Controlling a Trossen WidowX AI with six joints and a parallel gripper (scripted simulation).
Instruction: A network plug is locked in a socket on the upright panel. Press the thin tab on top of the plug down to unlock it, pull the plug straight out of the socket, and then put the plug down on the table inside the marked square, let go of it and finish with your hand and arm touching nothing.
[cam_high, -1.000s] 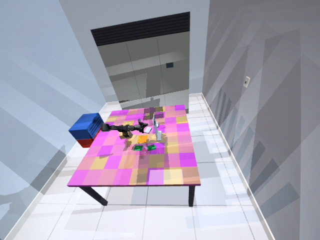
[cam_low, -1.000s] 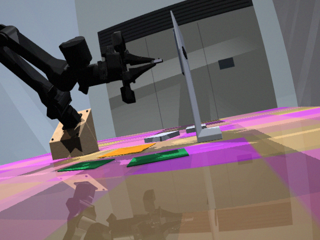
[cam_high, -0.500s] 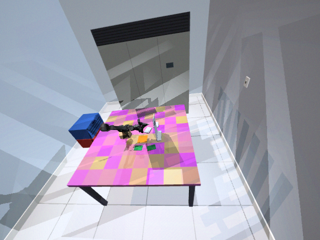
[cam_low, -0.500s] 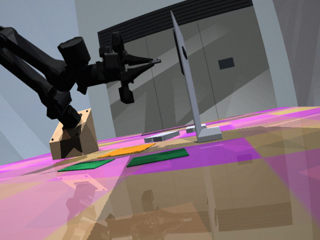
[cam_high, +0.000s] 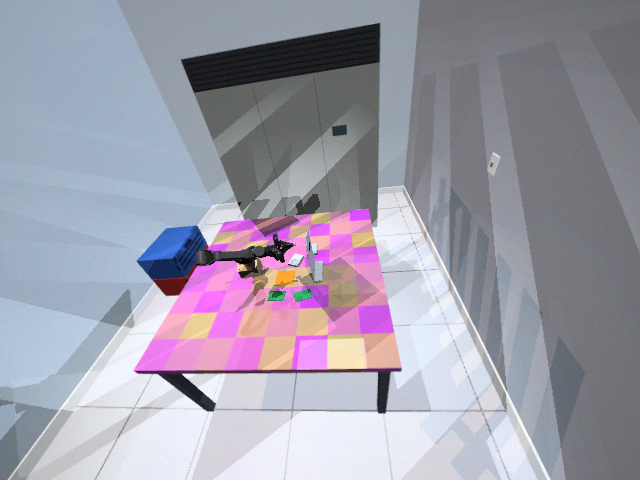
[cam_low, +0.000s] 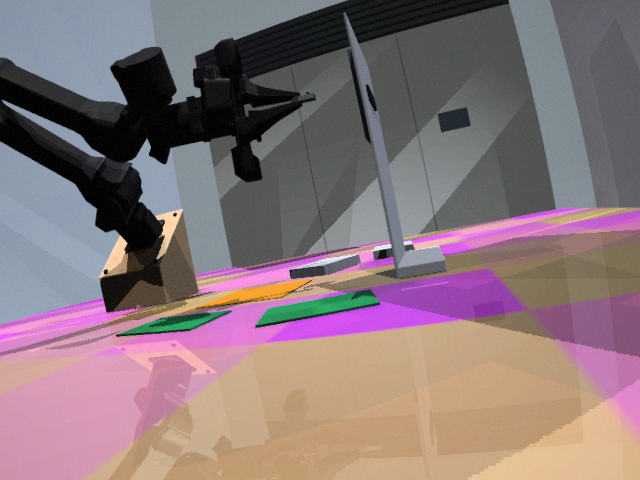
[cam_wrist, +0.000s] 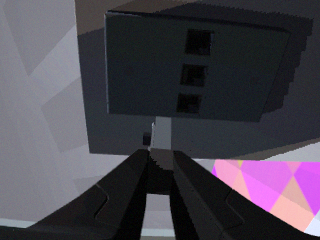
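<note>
My gripper tip is 24 cm above the orange flat square, 10 cm past it and 3 cm to the left of it. From my gripper tip the other things lie so: grey upright panel (11 cm below, 10 cm ahead); then pale grey network plug (right at my gripper tip).
</note>
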